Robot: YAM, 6 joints.
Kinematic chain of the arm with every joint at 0, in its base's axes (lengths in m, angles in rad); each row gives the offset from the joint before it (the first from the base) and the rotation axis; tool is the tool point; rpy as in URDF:
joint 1: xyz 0 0 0.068 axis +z
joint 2: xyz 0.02 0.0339 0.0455 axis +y
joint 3: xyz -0.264 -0.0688 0 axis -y
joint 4: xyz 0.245 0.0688 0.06 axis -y
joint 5: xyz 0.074 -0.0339 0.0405 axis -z
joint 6: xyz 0.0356 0 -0.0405 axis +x
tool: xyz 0 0 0 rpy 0 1.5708 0
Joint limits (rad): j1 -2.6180..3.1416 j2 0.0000..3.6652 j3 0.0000..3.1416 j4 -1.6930..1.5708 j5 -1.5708..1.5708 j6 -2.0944..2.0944
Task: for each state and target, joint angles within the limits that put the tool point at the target. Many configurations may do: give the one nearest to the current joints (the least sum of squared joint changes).
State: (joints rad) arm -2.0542 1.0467 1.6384 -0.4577 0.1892 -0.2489
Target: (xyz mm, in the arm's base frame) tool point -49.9 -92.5 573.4
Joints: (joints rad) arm -2.0068 0.9436 1.7039 -0.4449 0.1741 -0.2489
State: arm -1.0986 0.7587 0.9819 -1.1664 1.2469 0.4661
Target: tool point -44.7 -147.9 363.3
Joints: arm -1.6418 0.9503 1.1202 -1.0620 1.2794 0.4661
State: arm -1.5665 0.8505 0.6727 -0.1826 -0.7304 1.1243
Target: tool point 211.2 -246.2 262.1
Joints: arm -0.9338 1.4650 0.9711 -0.0317 -0.7153 1.1243
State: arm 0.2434 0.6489 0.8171 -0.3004 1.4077 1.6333
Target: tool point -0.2 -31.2 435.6
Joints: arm 0.1222 0.2975 1.0143 -0.2827 1.0536 1.6333
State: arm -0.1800 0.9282 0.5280 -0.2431 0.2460 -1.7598
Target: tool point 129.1 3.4 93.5
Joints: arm 0.0740 1.0161 0.1728 -0.3489 0.1736 -1.7598
